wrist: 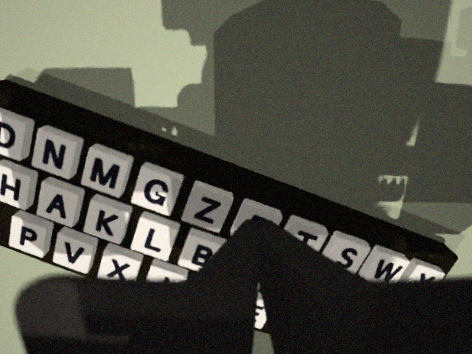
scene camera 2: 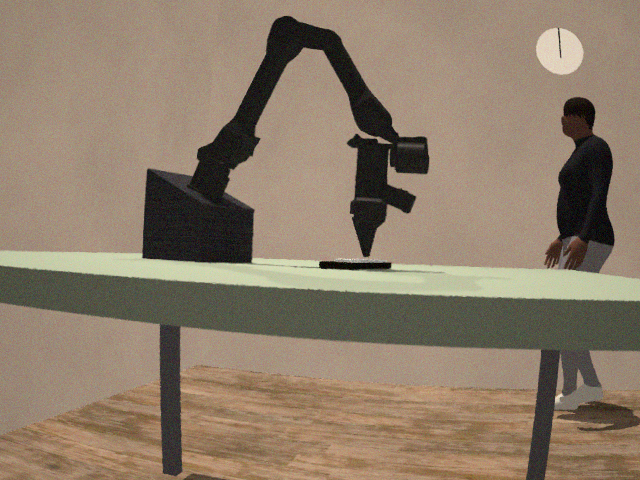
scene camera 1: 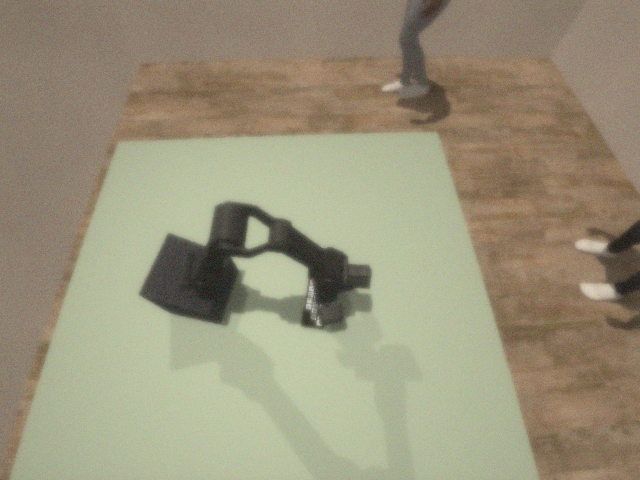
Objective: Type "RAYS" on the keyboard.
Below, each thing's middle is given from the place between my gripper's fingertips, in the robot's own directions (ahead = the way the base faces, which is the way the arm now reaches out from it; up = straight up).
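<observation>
The r key (wrist: pixel 249 209), 10 mm below my hand. From my hand, s key (wrist: pixel 348 251): 30 mm to the right of it, 10 mm behind, 10 mm below. Black keyboard (wrist: pixel 137 184): 20 mm to the left of my hand, 10 mm behind, 10 mm below.
</observation>
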